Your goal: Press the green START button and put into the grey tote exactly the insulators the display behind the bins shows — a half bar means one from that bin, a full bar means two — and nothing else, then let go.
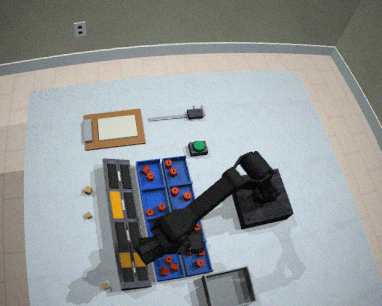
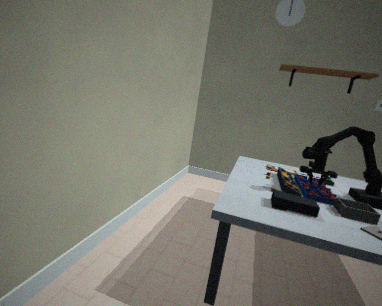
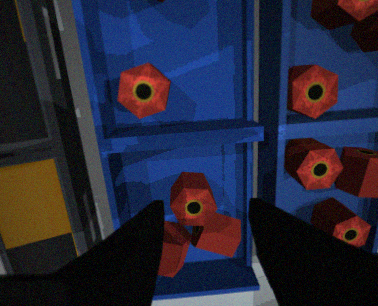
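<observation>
The green START button is on a black base beyond the blue bins. The display shows a full yellow bar in its second row and half bars in its last row; the arm covers part of it. My gripper is open and empty over the end bin of the column beside the display. Between and beyond its fingertips are an upright red insulator and a tipped one; another is partly behind the left finger. The grey tote shows no insulator in its visible part.
Single insulators stand in neighbouring bins. A clipboard and a caliper-like tool lie beyond the bins. Small tan blocks lie behind the display. A black box stands near the table edge.
</observation>
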